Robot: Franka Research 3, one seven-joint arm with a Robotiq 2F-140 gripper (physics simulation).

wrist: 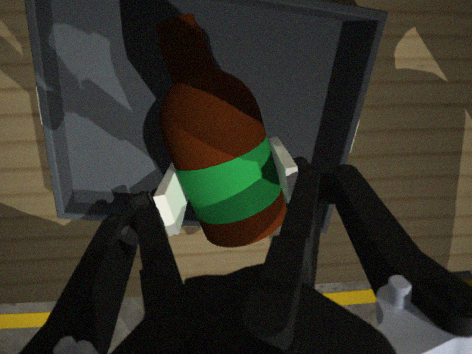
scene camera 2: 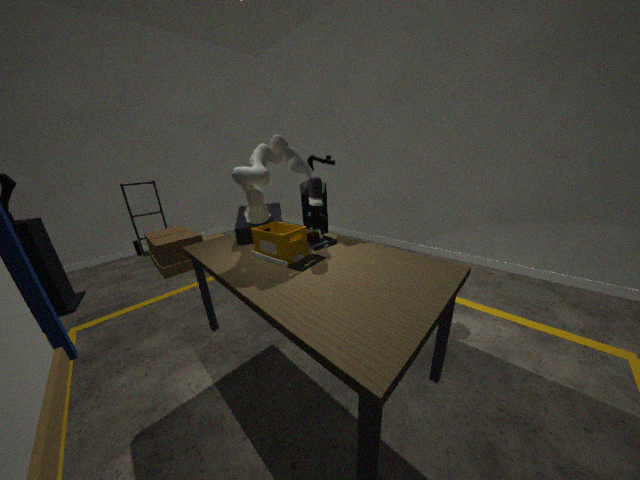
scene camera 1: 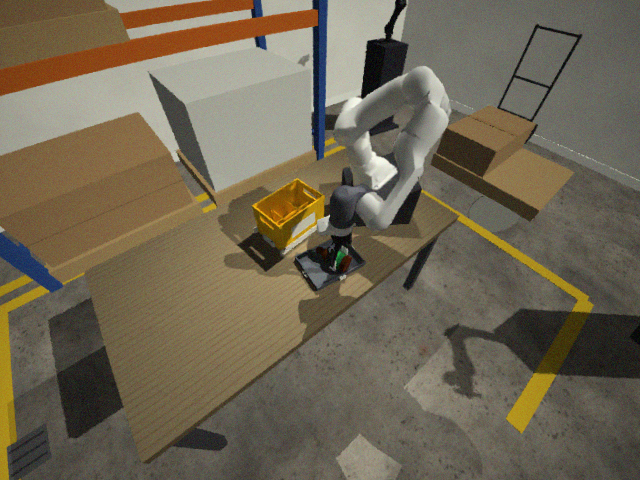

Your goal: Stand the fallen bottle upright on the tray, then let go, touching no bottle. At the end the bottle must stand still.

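Note:
The fallen brown bottle [scene camera 1: 345,264] [scene camera 2: 312,236] [wrist: 215,120] with a green band is not upright. In the wrist view its neck points up and to the left over the grey tray [scene camera 1: 310,267] [scene camera 2: 328,241] [wrist: 295,60], and its base overlaps the tray's near rim. Whether its base is raised off the tray is hard to tell. My gripper [scene camera 1: 338,256] [wrist: 228,163] is shut on the bottle, with one pale pad on each side at the green band. The pads' contact faces are hidden, and in scene camera 2 the fingers are too dark to make out.
A yellow crate [scene camera 1: 273,232] [scene camera 2: 276,244] stands beside the tray on the wooden table [scene camera 1: 206,330] [scene camera 2: 361,294], close to the arm's wrist. The table's long edge runs near the tray on the side away from the crate. A rack and cardboard boxes stand beyond the table.

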